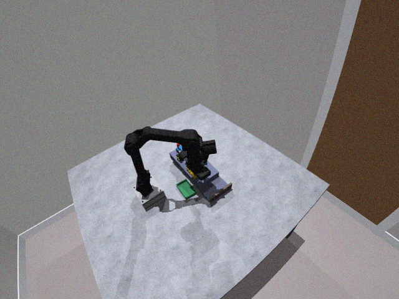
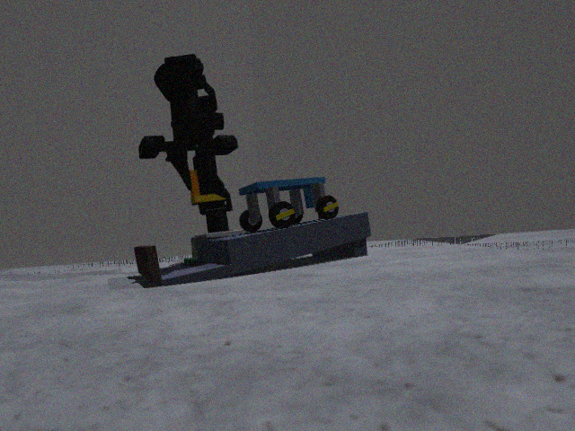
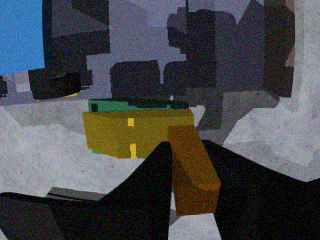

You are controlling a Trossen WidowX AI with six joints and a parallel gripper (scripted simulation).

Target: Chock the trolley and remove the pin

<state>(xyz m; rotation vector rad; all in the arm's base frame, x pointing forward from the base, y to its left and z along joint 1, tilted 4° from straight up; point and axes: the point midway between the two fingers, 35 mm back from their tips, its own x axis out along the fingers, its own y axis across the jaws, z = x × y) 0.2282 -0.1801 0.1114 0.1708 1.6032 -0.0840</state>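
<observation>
Right now my gripper tip is 250 mm to the right of the red-headed stop pin, 100 mm short of it and 20 mm above it. The rest, counted from my gripper tip: green tray: 160 mm below, 60 mm to the left, 40 mm behind; then blue-topped trolley: 140 mm to the left, 100 mm ahead, 40 mm below; then yellow chock: 20 mm to the left, 10 mm below.
</observation>
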